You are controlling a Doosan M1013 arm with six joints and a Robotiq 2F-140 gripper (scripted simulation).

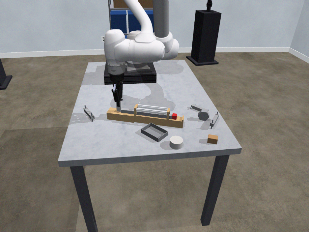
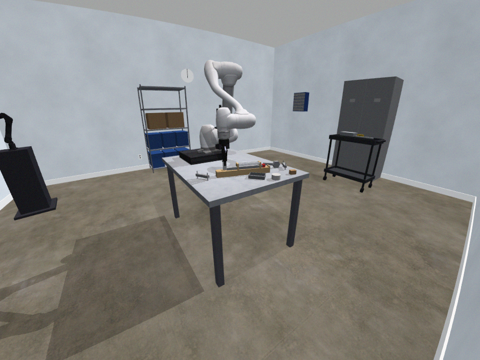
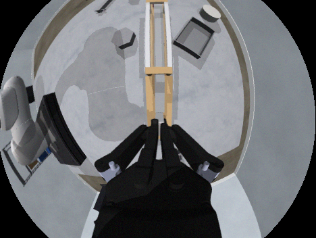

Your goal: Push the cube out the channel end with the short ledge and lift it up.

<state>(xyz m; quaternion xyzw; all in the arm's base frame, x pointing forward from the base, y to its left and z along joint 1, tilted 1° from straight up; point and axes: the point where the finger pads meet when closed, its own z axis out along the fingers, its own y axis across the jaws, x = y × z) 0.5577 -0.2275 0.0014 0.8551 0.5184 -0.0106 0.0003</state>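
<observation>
My gripper is now 150 mm short of the red cube, 280 mm to the right of it and 20 mm above it. The rest, counted from my hand: grey tray 200 mm ahead, 150 mm to the left, 70 mm below; tan wooden channel 90 mm ahead, 170 mm to the left, 30 mm below; grey push rod 40 mm ahead, 80 mm to the left, 30 mm below.
</observation>
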